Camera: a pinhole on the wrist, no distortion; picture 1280 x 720 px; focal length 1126.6 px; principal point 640.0 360.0 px. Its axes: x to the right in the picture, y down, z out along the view. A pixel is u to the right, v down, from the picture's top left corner.
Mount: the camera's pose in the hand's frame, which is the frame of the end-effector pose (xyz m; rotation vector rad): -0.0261 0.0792 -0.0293 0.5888 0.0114 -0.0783
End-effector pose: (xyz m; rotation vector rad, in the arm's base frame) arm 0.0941 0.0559 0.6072 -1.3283 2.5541 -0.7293
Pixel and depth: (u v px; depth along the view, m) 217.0 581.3 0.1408
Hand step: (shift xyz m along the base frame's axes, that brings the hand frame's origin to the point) 0.0644 0.0405 -0.1101
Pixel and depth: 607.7 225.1 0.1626
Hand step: 0.0743 -0.0181 -0.0716
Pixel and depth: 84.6 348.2 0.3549
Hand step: 0.2973 0.0202 -0.1941
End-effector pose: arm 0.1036 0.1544 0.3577 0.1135 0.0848 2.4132
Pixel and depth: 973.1 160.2 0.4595
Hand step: 0.1257 0.2630 0.2837
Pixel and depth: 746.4 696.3 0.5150
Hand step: 0.0842 0.0951 0.4737
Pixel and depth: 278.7 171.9 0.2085
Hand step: 0.1263 -0.0159 0.1149
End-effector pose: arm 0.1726 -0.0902 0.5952 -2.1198 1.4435 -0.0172
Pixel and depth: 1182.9 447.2 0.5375
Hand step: 0.4056 0.0471 -0.3373
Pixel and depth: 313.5 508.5 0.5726
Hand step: 0.2164 0.4267 -0.2818
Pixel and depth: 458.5 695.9 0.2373
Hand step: 0.0330 0.1432 -0.1605
